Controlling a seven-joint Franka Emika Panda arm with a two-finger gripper.
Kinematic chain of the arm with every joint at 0, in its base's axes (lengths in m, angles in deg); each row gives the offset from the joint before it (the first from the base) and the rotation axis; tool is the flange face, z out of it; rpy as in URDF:
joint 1: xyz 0 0 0.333 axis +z
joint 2: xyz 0 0 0 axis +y
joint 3: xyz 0 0 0.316 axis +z
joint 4: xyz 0.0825 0 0 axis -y
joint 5: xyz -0.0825 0 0.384 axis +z
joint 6: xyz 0 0 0 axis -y
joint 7: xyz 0.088 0 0 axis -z
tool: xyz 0 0 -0.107 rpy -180 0 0
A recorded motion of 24 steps. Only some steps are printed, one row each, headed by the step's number.
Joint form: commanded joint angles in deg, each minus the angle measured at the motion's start. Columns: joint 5, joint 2, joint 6, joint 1, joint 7, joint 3, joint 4.
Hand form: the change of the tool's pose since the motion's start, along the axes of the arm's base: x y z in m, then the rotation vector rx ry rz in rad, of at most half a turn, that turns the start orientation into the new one. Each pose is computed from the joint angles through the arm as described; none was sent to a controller.
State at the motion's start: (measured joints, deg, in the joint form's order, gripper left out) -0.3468 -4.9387 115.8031 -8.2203 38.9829 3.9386 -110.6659
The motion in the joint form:
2: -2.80 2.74 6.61 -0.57 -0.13 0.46 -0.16
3: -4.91 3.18 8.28 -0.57 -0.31 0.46 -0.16
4: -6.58 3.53 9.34 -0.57 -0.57 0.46 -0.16
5: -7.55 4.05 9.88 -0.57 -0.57 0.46 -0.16
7: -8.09 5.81 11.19 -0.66 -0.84 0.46 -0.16
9: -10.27 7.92 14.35 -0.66 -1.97 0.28 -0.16
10: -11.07 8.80 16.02 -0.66 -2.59 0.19 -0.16
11: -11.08 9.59 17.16 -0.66 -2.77 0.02 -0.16
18: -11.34 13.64 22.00 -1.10 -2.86 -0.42 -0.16
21: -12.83 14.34 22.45 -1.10 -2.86 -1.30 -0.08
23: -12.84 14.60 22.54 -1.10 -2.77 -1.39 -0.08
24: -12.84 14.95 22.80 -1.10 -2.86 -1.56 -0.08
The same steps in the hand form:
2: 0.0188 -0.0051 -0.0157 -0.0479 -0.0612 0.0186
3: 0.0226 -0.0067 -0.0167 -0.0834 -0.0798 0.0362
4: 0.0252 -0.0078 -0.0180 -0.1113 -0.0896 0.0528
5: 0.0276 -0.0086 -0.0221 -0.1258 -0.0888 0.0604
7: 0.0347 -0.0104 -0.0374 -0.1310 -0.0802 0.0705
9: 0.0449 -0.0133 -0.0529 -0.1654 -0.0940 0.1097
10: 0.0493 -0.0144 -0.0587 -0.1786 -0.1055 0.1288
11: 0.0527 -0.0160 -0.0648 -0.1779 -0.1113 0.1318
18: 0.0669 -0.0251 -0.0985 -0.1728 -0.1245 0.1330
21: 0.0680 -0.0344 -0.1046 -0.1954 -0.1173 0.1341
23: 0.0685 -0.0354 -0.1072 -0.1946 -0.1144 0.1317
24: 0.0692 -0.0372 -0.1105 -0.1945 -0.1124 0.1313

